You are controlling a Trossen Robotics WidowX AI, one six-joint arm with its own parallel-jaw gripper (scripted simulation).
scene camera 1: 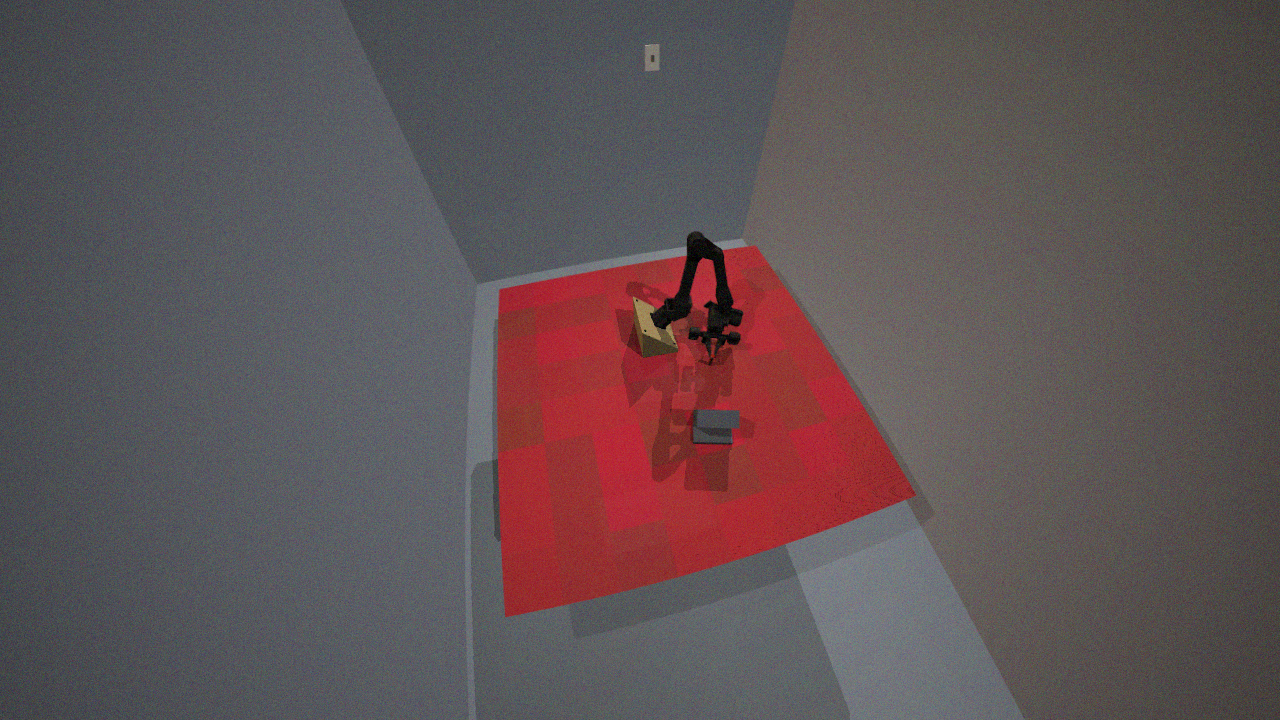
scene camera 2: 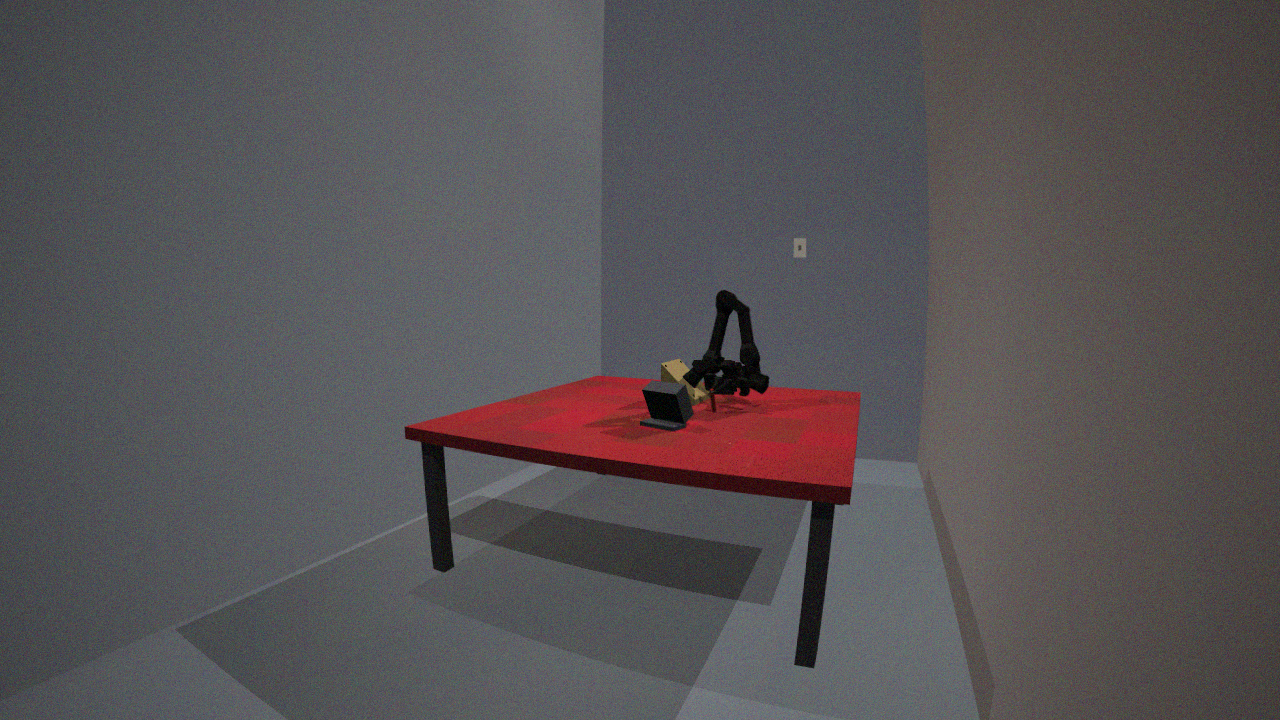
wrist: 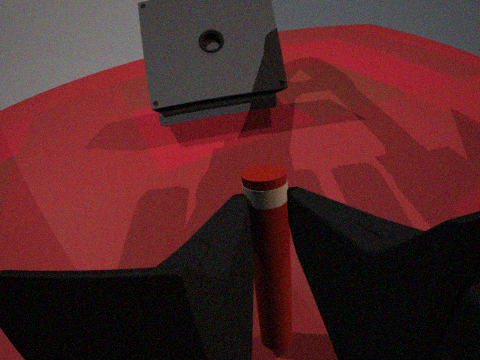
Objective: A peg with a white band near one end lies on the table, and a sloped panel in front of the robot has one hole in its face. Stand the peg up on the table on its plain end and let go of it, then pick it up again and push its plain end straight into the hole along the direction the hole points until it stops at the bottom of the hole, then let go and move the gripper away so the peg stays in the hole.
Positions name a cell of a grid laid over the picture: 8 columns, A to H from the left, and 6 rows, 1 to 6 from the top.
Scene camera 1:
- my gripper: E3
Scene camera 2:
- my gripper: E4
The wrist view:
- my gripper: E4
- grey sloped panel: D2
